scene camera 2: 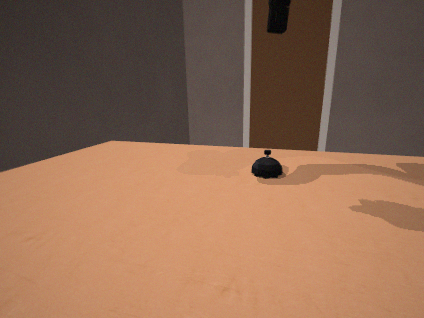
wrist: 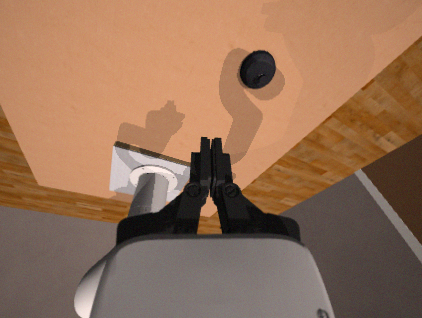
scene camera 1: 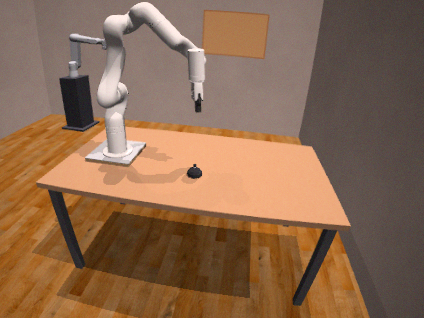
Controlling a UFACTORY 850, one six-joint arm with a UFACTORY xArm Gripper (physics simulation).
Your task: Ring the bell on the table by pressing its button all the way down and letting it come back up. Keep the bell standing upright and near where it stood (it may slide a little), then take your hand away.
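A black dome-shaped bell (scene camera 1: 194,173) (scene camera 2: 267,168) (wrist: 257,69) stands upright on the table (scene camera 1: 270,175) (scene camera 2: 150,240) (wrist: 100,60). Its small button (scene camera 1: 194,165) (scene camera 2: 267,152) sticks up on top of the dome, clear of it on a thin stem. My gripper (scene camera 1: 198,111) (scene camera 2: 277,32) (wrist: 209,148) is shut and empty, with its fingers pointing down. It hangs high above the bell, with a wide gap between them. In the wrist view the bell is ahead of the fingertips and to their right.
The arm's base plate (scene camera 1: 95,154) (wrist: 119,175) stands at the left end of the table. A second small arm (scene camera 1: 74,52) on a dark pedestal (scene camera 1: 77,102) stands on the floor behind, off the table. Shadows of the arm fall near the bell.
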